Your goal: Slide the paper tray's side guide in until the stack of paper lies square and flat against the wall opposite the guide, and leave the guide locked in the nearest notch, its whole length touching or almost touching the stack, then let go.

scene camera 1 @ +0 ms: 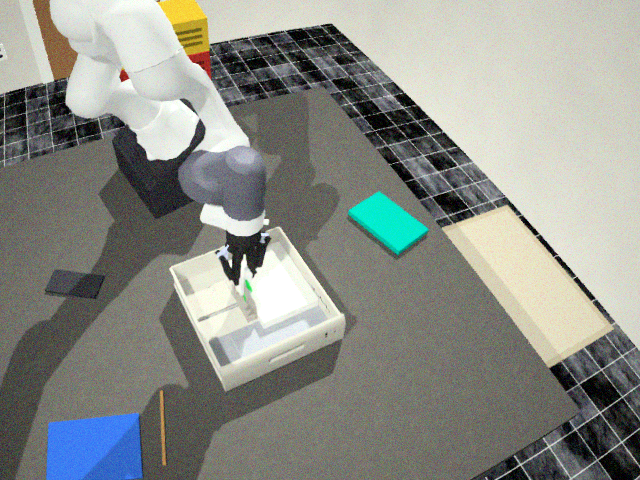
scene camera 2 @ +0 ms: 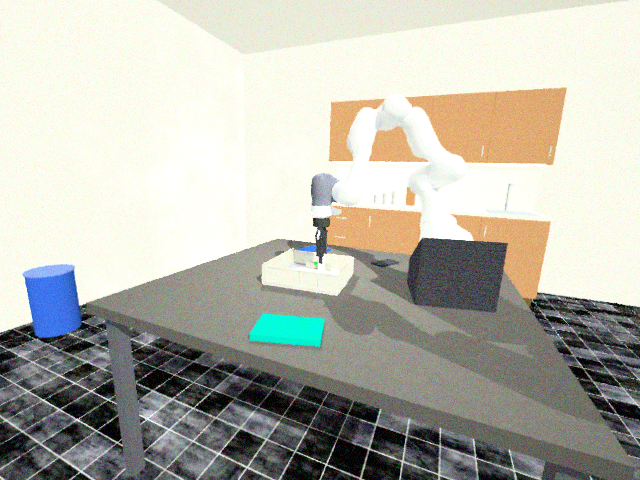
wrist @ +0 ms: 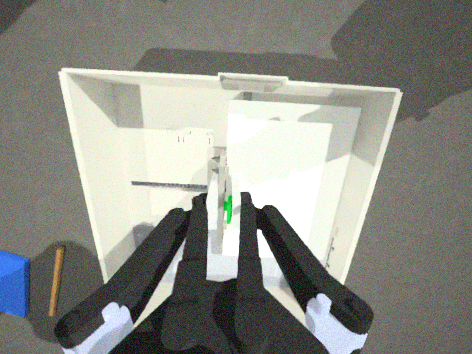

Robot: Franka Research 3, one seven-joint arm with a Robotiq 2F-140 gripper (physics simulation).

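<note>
The cream paper tray [scene camera 1: 248, 373] [scene camera 2: 289, 279] [wrist: 97, 175] stands on the table. The white paper stack [scene camera 1: 284, 291] [wrist: 280, 175] lies flat along the tray's right side in the wrist view. Its right edge is at or very near that wall; contact is hard to judge. The upright side guide [scene camera 1: 249, 311] [wrist: 221, 172] stands along the stack's left edge, touching or almost touching. My gripper [scene camera 1: 242, 281] [scene camera 2: 320, 264] [wrist: 225, 184] is shut on the guide, its pads on both sides of the green latch [wrist: 229, 210]. The fingers hide part of the guide, and its notch engagement does not show.
A teal block [scene camera 1: 387, 223] [scene camera 2: 287, 329] and a dark flat slab [scene camera 1: 74, 284] [scene camera 2: 385, 262] lie apart from the tray. A blue block [scene camera 1: 93, 446] [wrist: 14, 285] and a thin brown stick [scene camera 1: 162, 427] [wrist: 57, 281] lie beyond the tray's left side.
</note>
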